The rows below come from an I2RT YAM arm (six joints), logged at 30 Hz.
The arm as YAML. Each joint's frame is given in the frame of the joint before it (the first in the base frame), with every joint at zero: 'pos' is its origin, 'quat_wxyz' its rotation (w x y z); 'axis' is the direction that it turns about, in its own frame. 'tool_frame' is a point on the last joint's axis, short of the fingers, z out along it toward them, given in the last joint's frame.
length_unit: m
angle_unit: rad
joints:
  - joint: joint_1
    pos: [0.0, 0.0, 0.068]
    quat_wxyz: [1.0, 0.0, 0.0, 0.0]
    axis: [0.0, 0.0, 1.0]
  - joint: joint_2
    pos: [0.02, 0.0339, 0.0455]
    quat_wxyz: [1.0, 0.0, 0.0, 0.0]
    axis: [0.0, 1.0, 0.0]
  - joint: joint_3
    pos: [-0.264, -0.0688, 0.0]
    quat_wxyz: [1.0, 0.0, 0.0, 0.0]
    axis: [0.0, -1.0, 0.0]
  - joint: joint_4
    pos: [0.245, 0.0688, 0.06]
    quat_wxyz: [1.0, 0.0, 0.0, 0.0]
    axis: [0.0, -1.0, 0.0]
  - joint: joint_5
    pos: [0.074, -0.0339, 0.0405]
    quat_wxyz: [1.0, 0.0, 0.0, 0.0]
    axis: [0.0, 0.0, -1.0]
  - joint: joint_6
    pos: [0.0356, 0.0, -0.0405]
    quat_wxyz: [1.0, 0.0, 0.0, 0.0]
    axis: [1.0, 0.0, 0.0]
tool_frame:
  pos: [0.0, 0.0, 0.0]
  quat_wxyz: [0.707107, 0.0, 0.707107, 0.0]
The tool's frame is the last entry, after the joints.
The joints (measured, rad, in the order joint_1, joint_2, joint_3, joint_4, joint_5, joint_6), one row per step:
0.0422 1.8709 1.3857 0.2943 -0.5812 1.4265
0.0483 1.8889 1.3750 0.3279 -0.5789 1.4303
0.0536 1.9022 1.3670 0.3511 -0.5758 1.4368
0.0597 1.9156 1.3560 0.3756 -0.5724 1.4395
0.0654 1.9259 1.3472 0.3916 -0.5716 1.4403
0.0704 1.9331 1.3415 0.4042 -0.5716 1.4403
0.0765 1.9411 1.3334 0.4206 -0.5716 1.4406
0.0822 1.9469 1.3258 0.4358 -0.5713 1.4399
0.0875 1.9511 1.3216 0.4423 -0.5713 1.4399
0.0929 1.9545 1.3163 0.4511 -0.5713 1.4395
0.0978 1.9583 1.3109 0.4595 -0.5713 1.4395
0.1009 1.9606 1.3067 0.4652 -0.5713 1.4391
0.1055 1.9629 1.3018 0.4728 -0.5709 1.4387
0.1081 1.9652 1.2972 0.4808 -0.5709 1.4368
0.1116 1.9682 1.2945 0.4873 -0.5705 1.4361
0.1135 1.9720 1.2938 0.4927 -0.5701 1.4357
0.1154 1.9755 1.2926 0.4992 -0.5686 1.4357
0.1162 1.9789 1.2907 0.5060 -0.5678 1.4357
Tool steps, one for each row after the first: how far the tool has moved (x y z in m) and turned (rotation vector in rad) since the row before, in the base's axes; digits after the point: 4 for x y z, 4 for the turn. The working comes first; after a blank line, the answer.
Tool pose at each row, in the base's axes (x y z in m, rotation vector in rad; the steps are taken from these numbers as rounded here):
0.4434 0.0383 0.2848 0.8771 1.8149 1.5167
0.4460 0.0411 0.2769 0.8735 1.8136 1.5221
0.4477 0.0434 0.2708 0.8764 1.8129 1.5274
0.4489 0.0462 0.2637 0.8767 1.8146 1.5302
0.4496 0.0487 0.2579 0.8763 1.8203 1.5328
0.4500 0.0510 0.2542 0.8726 1.8240 1.5358
0.4503 0.0538 0.2496 0.8679 1.8280 1.5398
0.4502 0.0564 0.2461 0.8613 1.8306 1.5431
0.4501 0.0588 0.2436 0.8588 1.8357 1.5459
0.4497 0.0612 0.2412 0.8540 1.8395 1.5490
0.4494 0.0634 0.2386 0.8508 1.8435 1.5518
0.4491 0.0648 0.2368 0.8486 1.8463 1.5532
0.4487 0.0669 0.2349 0.8444 1.8490 1.5556
0.4484 0.0680 0.2332 0.8394 1.8503 1.5563
0.4483 0.0696 0.2317 0.8354 1.8519 1.5579
0.4486 0.0705 0.2304 0.8329 1.8524 1.5587
0.4489 0.0713 0.2291 0.8309 1.8514 1.5592
0.4491 0.0717 0.2277 0.8295 1.8503 1.5594

0.0026 0.0028 -0.0079 0.0028 -0.0026 0.0033
0.0017 0.0023 -0.0061 0.0047 0.0018 0.0013
0.0012 0.0028 -0.0071 0.0016 0.0015 0.0023
0.0007 0.0025 -0.0058 0.0003 0.0035 0.0048
0.0004 0.0023 -0.0037 0.0000 0.0003 0.0050
0.0003 0.0028 -0.0046 0.0003 -0.0001 0.0060
-0.0001 0.0026 -0.0035 -0.0005 -0.0022 0.0055
-0.0001 0.0024 -0.0025 -0.0001 0.0019 0.0053
-0.0004 0.0024 -0.0024 -0.0003 -0.0003 0.0055
-0.0003 0.0022 -0.0026 -0.0001 0.0008 0.0049
-0.0003 0.0014 -0.0018 -0.0004 0.0005 0.0031
-0.0004 0.0021 -0.0019 -0.0003 -0.0007 0.0043
-0.0003 0.0011 -0.0017 -0.0014 -0.0022 0.0029
-0.0001 0.0016 -0.0015 -0.0005 -0.0013 0.0032
0.0003 0.0009 -0.0013 -0.0003 -0.0012 0.0016
0.0003 0.0008 -0.0013 0.0000 -0.0018 0.0004
0.0002 0.0004 -0.0014 0.0000 -0.0015 0.0000

